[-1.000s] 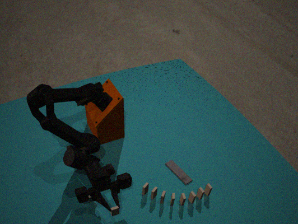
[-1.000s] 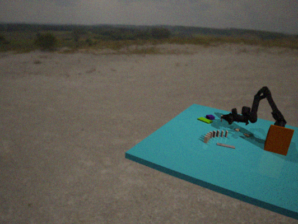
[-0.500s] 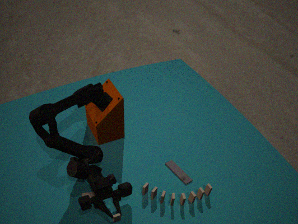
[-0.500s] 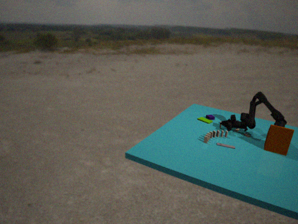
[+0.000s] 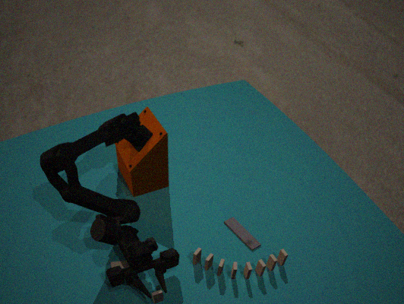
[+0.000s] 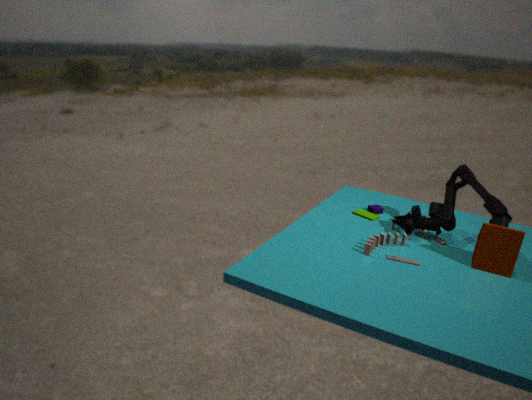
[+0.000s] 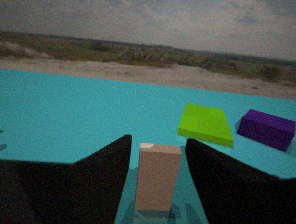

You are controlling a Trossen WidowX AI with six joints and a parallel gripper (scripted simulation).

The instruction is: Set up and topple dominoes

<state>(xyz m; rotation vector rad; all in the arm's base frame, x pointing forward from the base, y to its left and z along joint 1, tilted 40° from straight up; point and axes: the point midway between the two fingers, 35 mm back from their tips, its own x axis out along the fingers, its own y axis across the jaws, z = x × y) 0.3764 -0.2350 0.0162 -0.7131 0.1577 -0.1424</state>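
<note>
Right now the green slab is 14 cm ahead of my gripper tip, 10 cm to the right of it and 4 cm below it. Round my gripper tip: flat grey strip: 31 cm to the left, 8 cm behind, 5 cm below; then purple block: 18 cm to the right, 10 cm ahead, 3 cm below.
</note>
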